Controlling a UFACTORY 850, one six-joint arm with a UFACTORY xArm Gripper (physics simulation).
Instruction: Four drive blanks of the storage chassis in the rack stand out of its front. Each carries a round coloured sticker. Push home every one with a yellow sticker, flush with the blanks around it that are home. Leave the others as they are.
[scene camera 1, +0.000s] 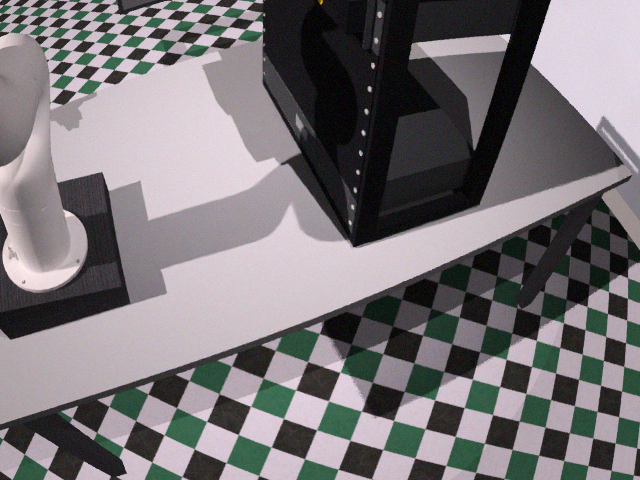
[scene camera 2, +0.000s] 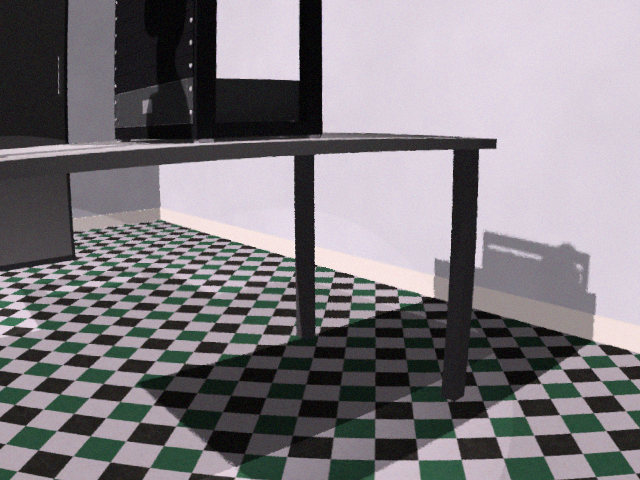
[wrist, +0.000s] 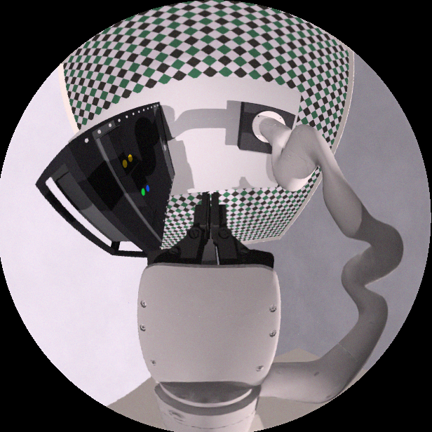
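Observation:
The black rack stands on the table, with the storage chassis in its upper part. In the wrist view two yellow stickers sit close together on dark blanks. One yellow sticker shows at the top edge of scene camera 1. A green sticker and a blue sticker sit side by side, further along the front. How far each blank stands out is hard to tell. My gripper is shut and empty, to the right of the rack front in the wrist view, apart from the stickers.
The pale table carries the rack and the arm's dark base block. The arm curves along the right of the wrist view. A dark cabinet stands at the left in scene camera 2.

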